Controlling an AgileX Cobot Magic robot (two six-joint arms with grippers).
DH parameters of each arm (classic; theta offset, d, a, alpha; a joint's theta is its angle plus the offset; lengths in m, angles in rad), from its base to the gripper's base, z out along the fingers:
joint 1: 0 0.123 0 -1.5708
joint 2: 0.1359 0 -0.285 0
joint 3: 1.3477 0 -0.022 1.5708
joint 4: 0 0.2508 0 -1.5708
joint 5: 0 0 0.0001 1.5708
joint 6: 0 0.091 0 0
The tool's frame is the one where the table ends.
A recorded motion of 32 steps. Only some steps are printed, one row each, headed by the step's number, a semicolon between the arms.
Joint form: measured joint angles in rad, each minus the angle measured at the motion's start. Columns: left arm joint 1, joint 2, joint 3, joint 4, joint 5, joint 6; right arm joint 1, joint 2, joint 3, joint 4, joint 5, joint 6.
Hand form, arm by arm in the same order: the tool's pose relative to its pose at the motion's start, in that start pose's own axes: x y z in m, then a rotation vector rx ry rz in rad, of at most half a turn. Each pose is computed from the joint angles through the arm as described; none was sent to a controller.
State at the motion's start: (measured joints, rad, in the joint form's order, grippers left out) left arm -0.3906 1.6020 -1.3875 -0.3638 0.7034 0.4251; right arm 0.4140 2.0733 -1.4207 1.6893 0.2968 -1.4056
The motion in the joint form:
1: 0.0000 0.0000 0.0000 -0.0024 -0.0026 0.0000; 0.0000 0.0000 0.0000 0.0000 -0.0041 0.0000
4: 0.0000 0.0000 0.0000 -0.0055 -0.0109 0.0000; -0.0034 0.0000 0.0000 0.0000 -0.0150 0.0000
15: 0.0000 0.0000 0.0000 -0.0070 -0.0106 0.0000; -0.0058 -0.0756 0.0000 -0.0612 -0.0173 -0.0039
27: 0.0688 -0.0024 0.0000 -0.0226 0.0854 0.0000; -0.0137 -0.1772 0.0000 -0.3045 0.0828 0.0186
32: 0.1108 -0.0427 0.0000 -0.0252 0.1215 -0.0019; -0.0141 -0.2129 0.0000 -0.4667 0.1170 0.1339
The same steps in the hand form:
1: -0.0003 0.0000 0.0000 0.0003 -0.0030 -0.0018; -0.0001 -0.0004 0.0000 0.0040 -0.0007 0.0000
4: -0.0010 0.0001 0.0000 -0.0013 -0.0114 -0.0042; -0.0007 -0.0028 -0.0004 0.0175 -0.0038 0.0016
15: -0.0010 0.0000 0.0000 -0.0003 -0.0115 -0.0054; -0.0236 0.0099 -0.0230 0.0063 -0.0579 -0.0813
27: 0.0090 0.0190 -0.0063 0.0014 0.0632 -0.0655; -0.0439 0.0315 -0.0561 -0.0747 -0.0565 -0.3209
32: 0.0096 0.0275 -0.0254 -0.0169 0.0529 -0.0886; -0.0468 0.0374 -0.0678 -0.0837 -0.0202 -0.3700

